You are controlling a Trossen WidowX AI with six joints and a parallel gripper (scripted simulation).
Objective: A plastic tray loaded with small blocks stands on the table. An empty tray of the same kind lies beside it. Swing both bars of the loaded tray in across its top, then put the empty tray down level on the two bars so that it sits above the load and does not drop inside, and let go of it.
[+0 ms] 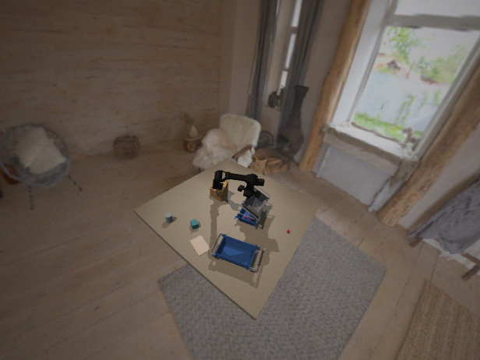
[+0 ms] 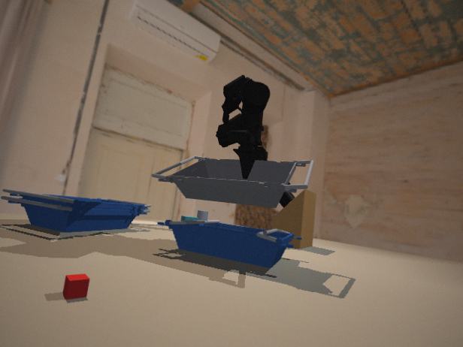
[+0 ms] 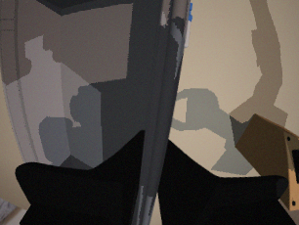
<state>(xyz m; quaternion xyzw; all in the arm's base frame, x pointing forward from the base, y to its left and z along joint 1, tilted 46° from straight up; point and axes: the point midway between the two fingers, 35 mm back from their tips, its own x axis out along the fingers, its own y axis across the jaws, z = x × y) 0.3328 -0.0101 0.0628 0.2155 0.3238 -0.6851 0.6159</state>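
My gripper tip is now 70 mm short of the grey tray and 10 mm to the right of it. From my gripper tip the other things lie so: cream card (130 mm behind, 480 mm to the right, 180 mm below); red cube (400 mm ahead, 10 mm to the left, 170 mm below); teal cube (290 mm behind, 360 mm to the right, 160 mm below).
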